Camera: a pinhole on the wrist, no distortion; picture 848 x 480 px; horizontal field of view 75.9 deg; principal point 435.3 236.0 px. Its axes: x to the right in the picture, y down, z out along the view. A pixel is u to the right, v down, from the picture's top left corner.
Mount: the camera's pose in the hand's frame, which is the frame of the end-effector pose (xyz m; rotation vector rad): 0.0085 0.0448 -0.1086 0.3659 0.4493 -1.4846
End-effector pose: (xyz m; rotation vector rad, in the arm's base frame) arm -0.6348 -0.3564 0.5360 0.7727 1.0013 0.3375
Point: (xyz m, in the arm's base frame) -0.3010 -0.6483 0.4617
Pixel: 425 241
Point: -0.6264 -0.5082 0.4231
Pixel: 721 142
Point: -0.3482 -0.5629 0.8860
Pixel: outside the picture
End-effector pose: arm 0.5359 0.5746 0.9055 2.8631 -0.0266 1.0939
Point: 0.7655 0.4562 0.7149
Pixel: 29 270
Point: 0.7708 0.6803 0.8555
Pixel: 433 415
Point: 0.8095 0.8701 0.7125
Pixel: 547 269
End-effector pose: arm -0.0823 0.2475 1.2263 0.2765 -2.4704 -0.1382
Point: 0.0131 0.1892 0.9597
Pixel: outside the picture
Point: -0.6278 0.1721 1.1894
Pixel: outside the picture
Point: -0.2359 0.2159 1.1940
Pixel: 288 439
